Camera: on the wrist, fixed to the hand. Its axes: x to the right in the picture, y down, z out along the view.
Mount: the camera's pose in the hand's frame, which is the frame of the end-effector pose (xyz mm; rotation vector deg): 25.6 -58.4 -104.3 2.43 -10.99 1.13
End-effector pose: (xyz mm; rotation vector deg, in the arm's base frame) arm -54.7 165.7 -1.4 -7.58 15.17 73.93
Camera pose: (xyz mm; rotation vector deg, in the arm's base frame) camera -4.7 148.0 -111.6 1.74 7.41 74.84
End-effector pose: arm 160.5 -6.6 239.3 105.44 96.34 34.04
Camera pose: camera 50.8 33.3 275.7 107.79 89.48 21.71
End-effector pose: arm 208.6 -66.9 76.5 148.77 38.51 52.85
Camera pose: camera 139.0 8.7 142.6 154.07 35.60 37.79
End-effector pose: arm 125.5 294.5 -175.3 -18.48 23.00 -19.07
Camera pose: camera 88.4 207.8 -253.1 -17.53 11.96 -16.49
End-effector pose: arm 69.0 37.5 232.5 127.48 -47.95 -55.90
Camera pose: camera 182.6 81.8 240.9 124.82 -55.58 -67.95
